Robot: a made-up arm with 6 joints. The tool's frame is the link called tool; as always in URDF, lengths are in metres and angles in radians.
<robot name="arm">
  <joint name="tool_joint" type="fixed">
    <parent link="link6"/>
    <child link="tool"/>
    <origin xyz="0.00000 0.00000 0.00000" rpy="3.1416 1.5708 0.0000"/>
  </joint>
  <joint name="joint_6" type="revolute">
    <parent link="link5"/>
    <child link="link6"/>
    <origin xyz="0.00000 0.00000 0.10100" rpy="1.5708 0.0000 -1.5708"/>
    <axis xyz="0 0 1"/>
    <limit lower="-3.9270" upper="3.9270" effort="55" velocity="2.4"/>
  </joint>
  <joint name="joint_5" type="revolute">
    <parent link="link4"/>
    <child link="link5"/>
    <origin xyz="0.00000 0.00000 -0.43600" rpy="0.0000 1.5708 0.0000"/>
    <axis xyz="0 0 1"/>
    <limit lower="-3.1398" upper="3.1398" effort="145" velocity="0.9"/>
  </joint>
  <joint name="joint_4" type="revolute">
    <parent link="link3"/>
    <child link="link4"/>
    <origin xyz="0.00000 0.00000 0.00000" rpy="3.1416 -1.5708 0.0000"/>
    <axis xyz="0 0 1"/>
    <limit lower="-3.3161" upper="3.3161" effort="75" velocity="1.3"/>
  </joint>
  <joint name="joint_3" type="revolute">
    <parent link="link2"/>
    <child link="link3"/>
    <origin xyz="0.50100 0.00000 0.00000" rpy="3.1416 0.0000 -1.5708"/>
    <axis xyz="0 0 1"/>
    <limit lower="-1.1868" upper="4.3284" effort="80" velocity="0.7"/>
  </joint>
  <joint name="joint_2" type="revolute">
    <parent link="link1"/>
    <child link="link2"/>
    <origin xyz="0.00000 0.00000 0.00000" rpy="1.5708 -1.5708 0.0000"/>
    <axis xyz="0 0 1"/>
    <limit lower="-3.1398" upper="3.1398" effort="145" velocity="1.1"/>
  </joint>
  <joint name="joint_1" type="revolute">
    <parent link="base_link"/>
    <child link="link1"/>
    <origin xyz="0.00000 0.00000 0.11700" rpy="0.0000 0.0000 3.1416"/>
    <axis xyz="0 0 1"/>
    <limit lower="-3.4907" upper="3.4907" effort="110" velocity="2.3"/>
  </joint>
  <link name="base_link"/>
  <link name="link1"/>
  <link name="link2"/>
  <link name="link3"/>
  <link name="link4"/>
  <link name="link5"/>
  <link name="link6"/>
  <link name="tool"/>
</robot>
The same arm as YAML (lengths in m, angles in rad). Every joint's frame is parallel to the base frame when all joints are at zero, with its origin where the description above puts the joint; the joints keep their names.
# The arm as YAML. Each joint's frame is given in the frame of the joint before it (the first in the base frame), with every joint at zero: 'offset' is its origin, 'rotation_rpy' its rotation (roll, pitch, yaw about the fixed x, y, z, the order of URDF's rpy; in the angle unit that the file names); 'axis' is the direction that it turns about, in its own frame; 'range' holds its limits. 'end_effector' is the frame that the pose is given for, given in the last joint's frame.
length_unit: m
angle_unit: rad
chain:
  - id: joint_1
    offset: [0.0, 0.0, 0.117]
    rotation_rpy: [0.0, 0.0, 0.0]
    axis: "+z"
    range: [-3.4907, 3.4907]
  - id: joint_2
    offset: [0.0, 0.0, 0.0]
    rotation_rpy: [0.0, 0.0, 0.0]
    axis: "+y"
    range: [-3.1398, 3.1398]
  - id: joint_3
    offset: [0.0, 0.0, 0.501]
    rotation_rpy: [0.0, 0.0, 0.0]
    axis: "-y"
    range: [-1.1868, 4.3284]
  - id: joint_4
    offset: [0.0, 0.0, 0.0]
    rotation_rpy: [0.0, 0.0, 0.0]
    axis: "-x"
    range: [-3.3161, 3.3161]
  - id: joint_5
    offset: [0.436, 0.0, 0.0]
    rotation_rpy: [0.0, 0.0, 0.0]
    axis: "-y"
    range: [-3.1398, 3.1398]
  - id: joint_6
    offset: [0.0, -0.101, 0.0]
    rotation_rpy: [0.0, 0.0, 0.0]
    axis: "-x"
    range: [-3.927, 3.927]
end_effector:
  offset: [0.0, 0.0, 0.0]
  rotation_rpy: [0.0, 0.0, 0.0]

